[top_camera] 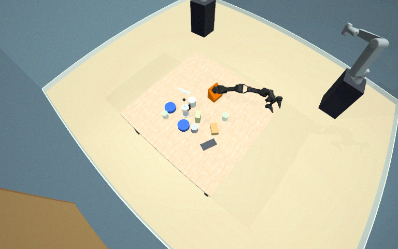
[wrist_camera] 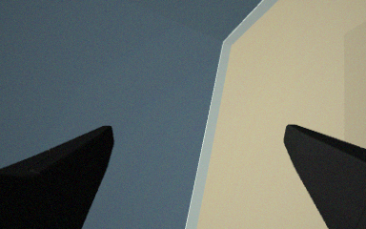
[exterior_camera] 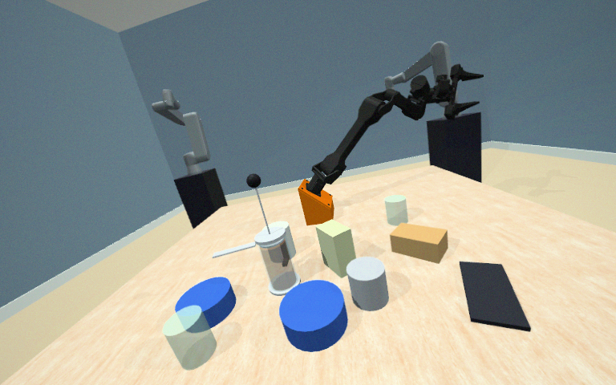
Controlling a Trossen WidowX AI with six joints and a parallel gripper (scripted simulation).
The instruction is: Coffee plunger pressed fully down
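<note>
My gripper tip is now 750 mm to the left of the coffee press, 360 mm short of it and 220 mm above it. Also, from my gripper tip: dark flat plate: 500 mm ahead, 360 mm to the right, 340 mm below; grey cylinder: 570 mm to the right, 470 mm ahead, 310 mm below; tan block: 410 mm to the right, 340 mm ahead, 320 mm below.
</note>
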